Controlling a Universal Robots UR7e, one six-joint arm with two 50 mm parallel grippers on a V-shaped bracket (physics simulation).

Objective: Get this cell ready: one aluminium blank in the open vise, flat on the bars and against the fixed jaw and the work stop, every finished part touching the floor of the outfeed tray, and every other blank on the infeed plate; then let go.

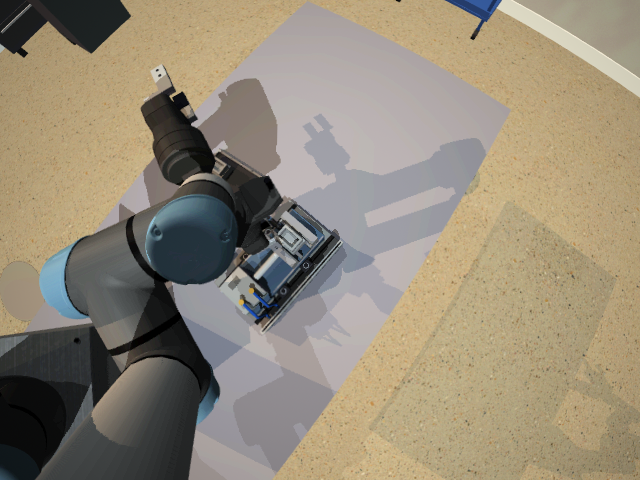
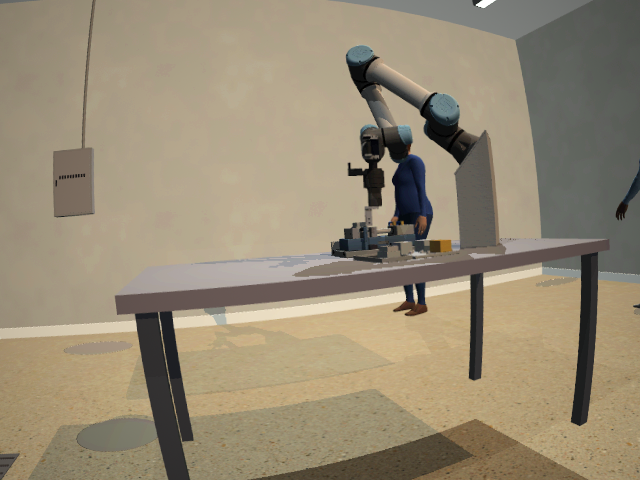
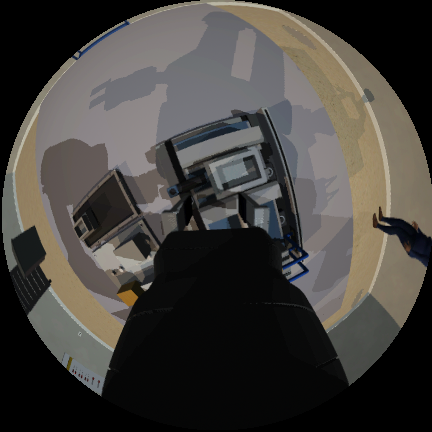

Scene:
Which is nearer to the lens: the pale aluminium blank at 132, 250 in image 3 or the pocketed finished part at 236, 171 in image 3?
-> The pocketed finished part.

